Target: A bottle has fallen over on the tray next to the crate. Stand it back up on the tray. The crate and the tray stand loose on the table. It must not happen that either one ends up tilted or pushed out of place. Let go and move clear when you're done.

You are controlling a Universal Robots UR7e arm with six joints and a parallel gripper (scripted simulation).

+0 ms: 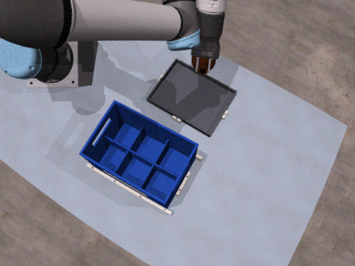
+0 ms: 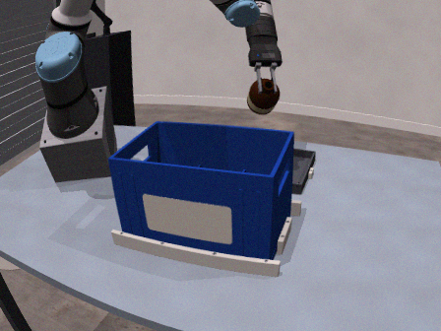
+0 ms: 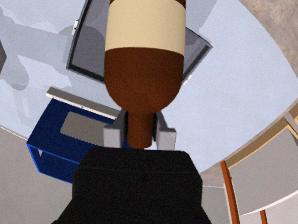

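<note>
The bottle is 20 mm behind my hand, 40 mm to the left of it and 30 mm below it. Round my hand: dark tray (20 mm behind, 20 mm to the right, 190 mm below); blue crate (20 mm behind, 300 mm to the right, 120 mm below).
</note>
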